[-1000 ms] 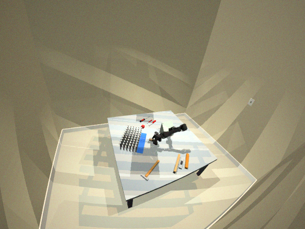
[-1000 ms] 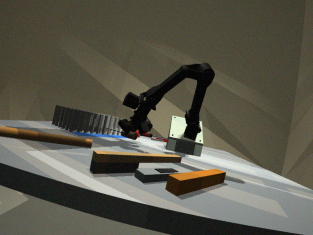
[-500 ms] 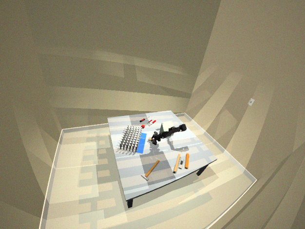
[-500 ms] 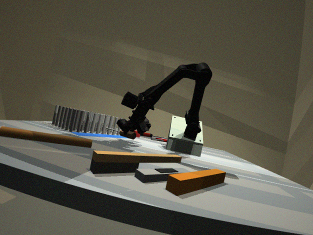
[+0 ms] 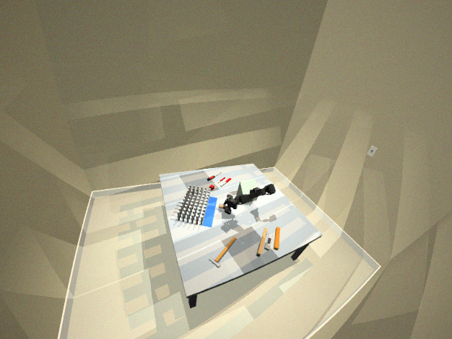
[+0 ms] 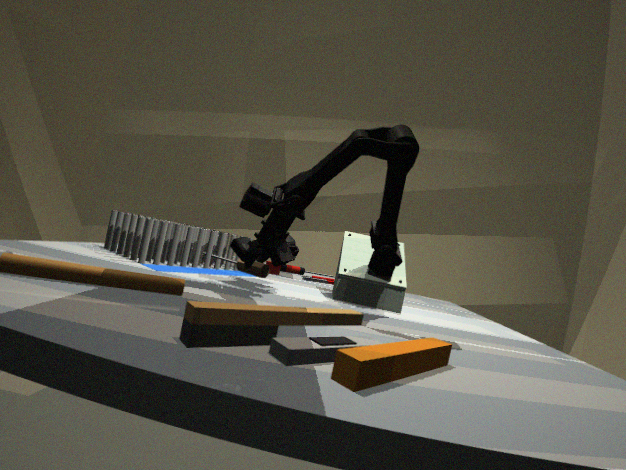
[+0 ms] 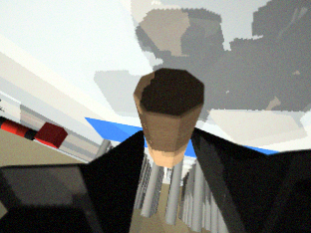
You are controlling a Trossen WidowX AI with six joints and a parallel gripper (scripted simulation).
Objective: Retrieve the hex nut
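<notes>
Now: gripper tip 12 cm short of the blue taped strip and 4 cm above it. The rest, counted from my gripper tip: red block: 31 cm to the right, 4 cm ahead, 2 cm below; then hook tool: 9 cm ahead, 4 cm to the right, 1 cm below; then flat grey piece: 42 cm to the left, 29 cm behind, 3 cm below.
</notes>
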